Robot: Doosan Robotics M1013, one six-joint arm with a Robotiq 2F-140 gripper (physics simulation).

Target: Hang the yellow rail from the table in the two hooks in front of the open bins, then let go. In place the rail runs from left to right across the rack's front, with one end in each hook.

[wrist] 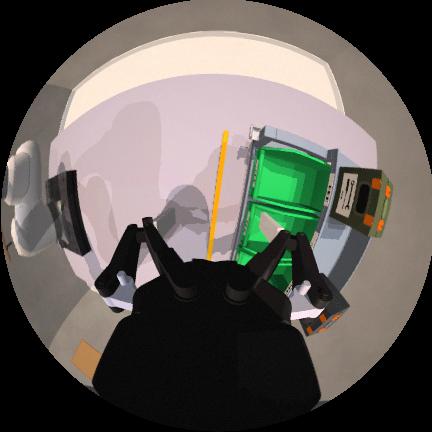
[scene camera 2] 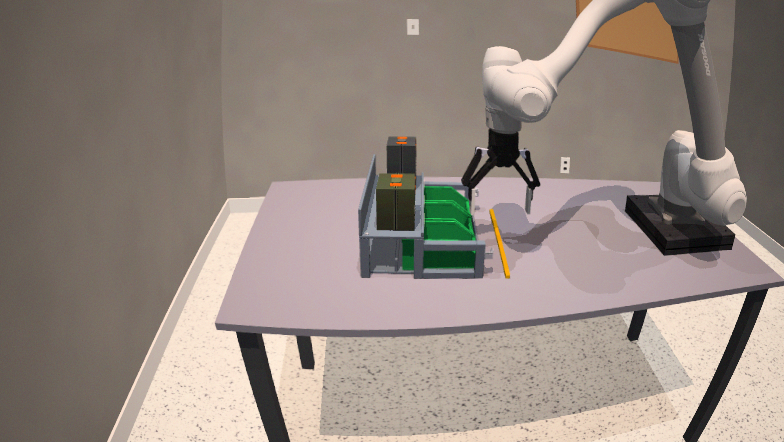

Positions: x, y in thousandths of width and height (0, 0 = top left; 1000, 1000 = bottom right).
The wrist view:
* gripper: 503, 503
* olive case: 839, 459
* dark grey case: 781, 707
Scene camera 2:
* gripper: 638, 481
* olive case: 504, 438
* dark grey case: 512, 343
